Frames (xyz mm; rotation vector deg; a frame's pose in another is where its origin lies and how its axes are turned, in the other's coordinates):
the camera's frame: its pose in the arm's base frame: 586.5 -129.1 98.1 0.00 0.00 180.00
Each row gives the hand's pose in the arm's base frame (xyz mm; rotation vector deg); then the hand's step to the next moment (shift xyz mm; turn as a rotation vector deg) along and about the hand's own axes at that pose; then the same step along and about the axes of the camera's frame.
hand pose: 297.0 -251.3 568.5 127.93 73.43 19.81
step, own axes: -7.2 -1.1 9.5 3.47 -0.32 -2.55
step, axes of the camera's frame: 0.1 8.8 -8.1 -0.37 -3.92 1.77
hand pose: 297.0 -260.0 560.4 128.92 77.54 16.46
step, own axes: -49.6 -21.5 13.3 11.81 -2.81 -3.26
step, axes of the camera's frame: 35.0 39.0 -18.8 -2.20 -12.37 0.50
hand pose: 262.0 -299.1 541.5 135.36 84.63 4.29
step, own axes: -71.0 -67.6 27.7 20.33 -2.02 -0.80
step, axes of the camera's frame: 84.2 43.2 -37.8 -7.32 -18.89 -2.74
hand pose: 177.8 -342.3 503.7 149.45 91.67 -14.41
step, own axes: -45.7 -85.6 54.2 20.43 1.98 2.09
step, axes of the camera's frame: 102.0 9.1 -43.2 -10.62 -16.74 -5.70
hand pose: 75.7 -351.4 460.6 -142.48 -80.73 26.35
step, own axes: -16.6 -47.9 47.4 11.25 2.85 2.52
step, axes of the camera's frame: 64.0 -12.5 -23.8 -6.70 -8.41 -5.04
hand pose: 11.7 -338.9 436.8 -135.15 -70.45 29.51
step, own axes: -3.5 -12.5 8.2 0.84 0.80 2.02
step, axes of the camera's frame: 14.5 -5.2 0.2 0.03 -0.69 -2.22
